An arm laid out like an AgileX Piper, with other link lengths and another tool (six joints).
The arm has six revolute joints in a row. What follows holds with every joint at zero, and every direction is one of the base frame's. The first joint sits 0.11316 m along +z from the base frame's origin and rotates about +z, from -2.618 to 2.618 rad. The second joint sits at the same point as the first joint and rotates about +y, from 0 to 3.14 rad. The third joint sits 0.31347 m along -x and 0.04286 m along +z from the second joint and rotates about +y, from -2.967 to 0 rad. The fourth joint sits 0.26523 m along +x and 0.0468 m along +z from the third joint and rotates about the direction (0.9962, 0, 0.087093), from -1.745 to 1.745 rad. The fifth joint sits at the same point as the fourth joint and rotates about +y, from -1.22 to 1.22 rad. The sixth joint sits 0.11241 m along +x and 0.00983 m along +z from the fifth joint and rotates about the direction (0.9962, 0, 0.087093), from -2.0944 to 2.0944 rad. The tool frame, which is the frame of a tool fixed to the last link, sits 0.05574 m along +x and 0.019 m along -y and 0.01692 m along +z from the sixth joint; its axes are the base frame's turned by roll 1.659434, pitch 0.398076 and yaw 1.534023 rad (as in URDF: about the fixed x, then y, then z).
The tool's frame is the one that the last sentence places.
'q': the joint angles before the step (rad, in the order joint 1, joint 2, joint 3, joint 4, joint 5, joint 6). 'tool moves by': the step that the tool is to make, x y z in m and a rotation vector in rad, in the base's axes. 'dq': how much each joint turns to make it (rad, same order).
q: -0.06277 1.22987 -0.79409 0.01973 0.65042 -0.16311
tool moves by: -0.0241 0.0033 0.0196 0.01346 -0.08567 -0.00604
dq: -0.00007 -0.13156 0.04902 0.01981 -0.00212 -0.00010
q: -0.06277 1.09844 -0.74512 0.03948 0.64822 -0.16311
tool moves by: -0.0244 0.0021 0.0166 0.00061 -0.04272 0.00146
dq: -0.00010 -0.11335 0.01838 0.00299 0.05242 -0.00014
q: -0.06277 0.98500 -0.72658 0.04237 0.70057 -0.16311
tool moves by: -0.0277 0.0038 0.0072 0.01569 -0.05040 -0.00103
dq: -0.00042 -0.12571 0.04829 0.01923 0.02816 -0.00064
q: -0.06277 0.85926 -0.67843 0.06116 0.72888 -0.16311
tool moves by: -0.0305 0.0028 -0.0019 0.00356 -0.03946 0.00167
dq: -0.00021 -0.13641 0.06578 0.00613 0.03155 -0.00030
